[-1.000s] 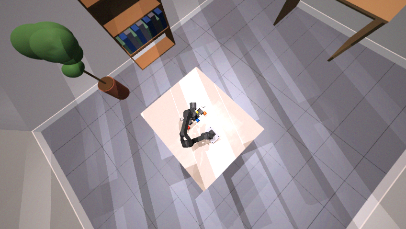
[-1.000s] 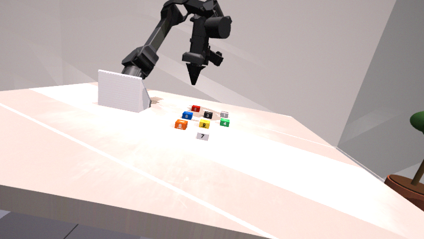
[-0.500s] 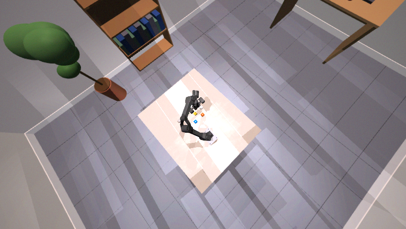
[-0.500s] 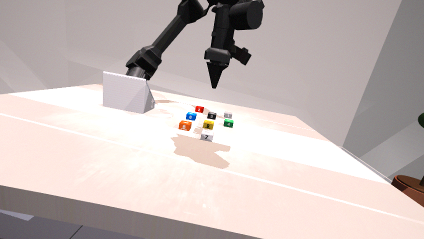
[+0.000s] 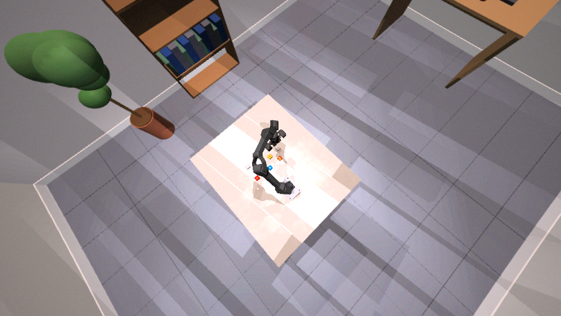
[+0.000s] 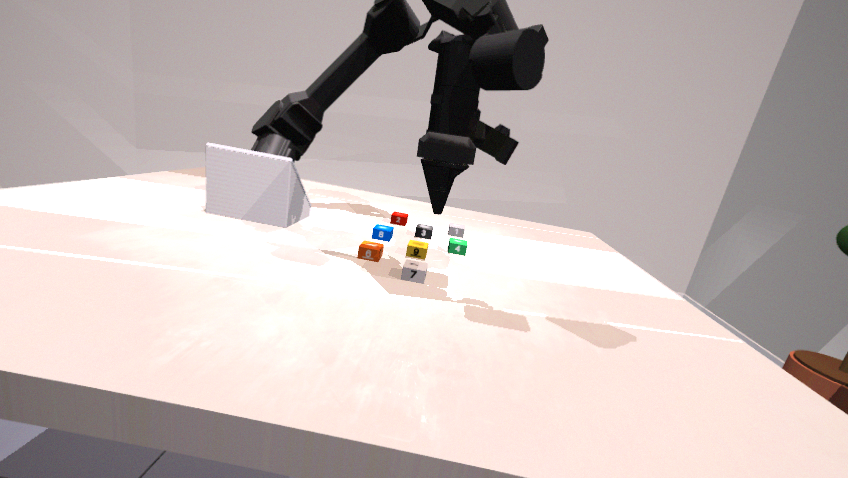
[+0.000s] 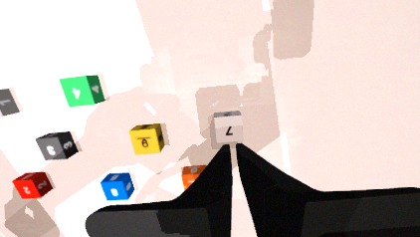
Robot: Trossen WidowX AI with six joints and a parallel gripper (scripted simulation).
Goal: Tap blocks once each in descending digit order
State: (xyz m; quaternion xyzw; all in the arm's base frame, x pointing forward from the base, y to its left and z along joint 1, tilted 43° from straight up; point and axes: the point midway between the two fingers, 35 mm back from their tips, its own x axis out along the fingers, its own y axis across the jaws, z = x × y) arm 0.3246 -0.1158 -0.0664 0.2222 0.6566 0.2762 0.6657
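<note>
The white 7 block is 2 cm behind my gripper tip and 8 cm below it. Also, from my gripper tip: orange block: 9 cm behind, 4 cm to the left, 8 cm below; yellow 9 block: 3 cm behind, 10 cm to the left, 8 cm below; green 4 block: 3 cm ahead, 16 cm to the left, 8 cm below.
</note>
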